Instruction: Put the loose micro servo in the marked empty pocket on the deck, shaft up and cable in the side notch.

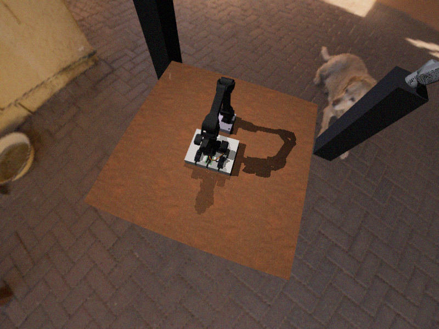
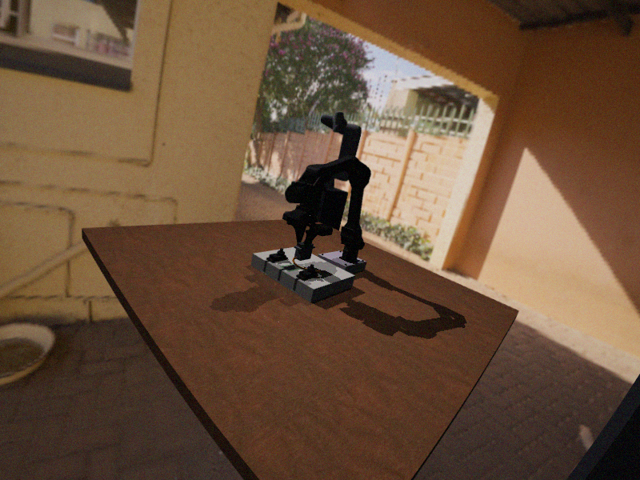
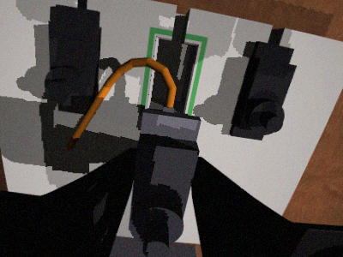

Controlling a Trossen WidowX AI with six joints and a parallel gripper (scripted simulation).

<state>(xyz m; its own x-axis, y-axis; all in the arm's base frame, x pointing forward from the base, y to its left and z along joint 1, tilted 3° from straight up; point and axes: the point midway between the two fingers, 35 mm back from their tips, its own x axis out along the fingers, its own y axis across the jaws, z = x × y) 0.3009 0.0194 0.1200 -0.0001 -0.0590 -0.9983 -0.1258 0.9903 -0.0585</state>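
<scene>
My gripper tip is now 80 mm past the grey deck, 10 mm to the left of it and 100 mm above it.
</scene>
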